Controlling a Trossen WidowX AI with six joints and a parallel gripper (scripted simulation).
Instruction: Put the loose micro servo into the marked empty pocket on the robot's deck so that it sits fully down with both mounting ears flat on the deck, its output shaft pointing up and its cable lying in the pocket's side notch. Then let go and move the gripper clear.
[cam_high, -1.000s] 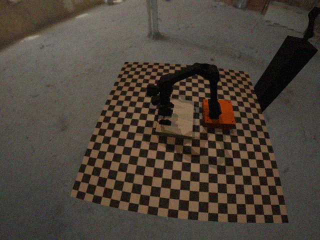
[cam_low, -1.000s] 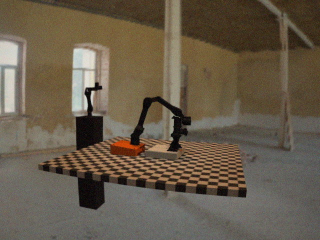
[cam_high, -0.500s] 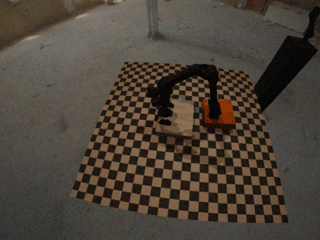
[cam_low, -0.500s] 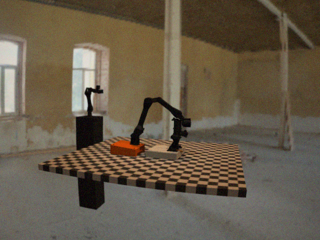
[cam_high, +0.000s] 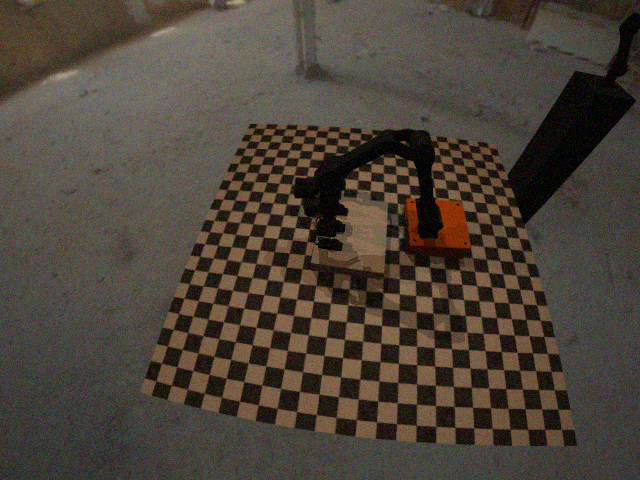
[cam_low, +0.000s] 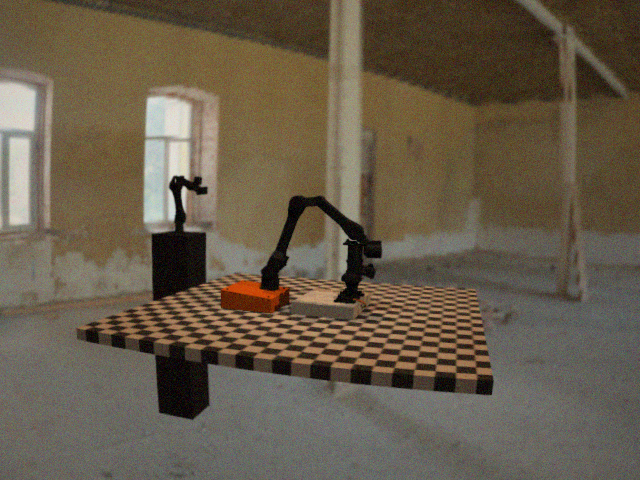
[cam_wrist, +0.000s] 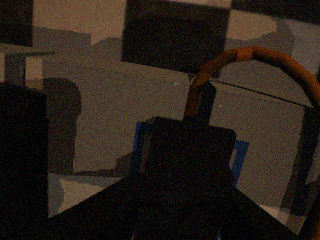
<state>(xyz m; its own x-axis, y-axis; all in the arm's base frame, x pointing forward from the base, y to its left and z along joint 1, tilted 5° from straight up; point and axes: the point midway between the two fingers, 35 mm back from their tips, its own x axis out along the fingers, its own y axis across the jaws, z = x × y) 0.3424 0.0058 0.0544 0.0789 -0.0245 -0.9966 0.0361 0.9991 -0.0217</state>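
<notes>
Right now the deck is 12 cm behind my gripper tip, 1 cm to the left of it and 3 cm below it.
</notes>
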